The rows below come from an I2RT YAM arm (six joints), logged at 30 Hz.
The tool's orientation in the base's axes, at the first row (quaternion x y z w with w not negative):
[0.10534, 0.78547, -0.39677, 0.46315]
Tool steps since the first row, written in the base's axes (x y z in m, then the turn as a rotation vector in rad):
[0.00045, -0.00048, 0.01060, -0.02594, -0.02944, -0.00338]
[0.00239, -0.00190, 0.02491, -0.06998, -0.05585, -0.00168]
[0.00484, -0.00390, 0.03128, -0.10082, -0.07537, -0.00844]
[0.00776, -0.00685, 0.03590, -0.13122, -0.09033, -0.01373]
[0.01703, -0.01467, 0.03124, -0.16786, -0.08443, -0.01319]
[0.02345, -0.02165, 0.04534, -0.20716, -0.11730, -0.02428]
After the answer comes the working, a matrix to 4 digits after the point.
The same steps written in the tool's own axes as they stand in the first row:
[-0.00875, -0.00565, -0.00208, 0.02293, -0.03157, 0.00538]
[-0.02113, -0.01308, -0.00347, 0.05105, -0.07344, -0.00438]
[-0.02724, -0.01645, -0.00208, 0.07740, -0.09927, -0.00843]
[-0.03200, -0.01928, 0.00074, 0.10140, -0.12261, -0.01587]
[-0.03172, -0.01707, 0.01354, 0.11988, -0.13851, -0.04386]
[-0.04527, -0.02569, 0.01910, 0.15708, -0.17542, -0.04263]

The tool's axes in the first row as the columns of a matrix, in the base's axes (rounded; the answer above uses it unrounded):
[-0.5488, 0.5330, 0.6440]
[-0.2020, 0.6630, -0.7209]
[-0.8112, -0.5257, -0.2561]

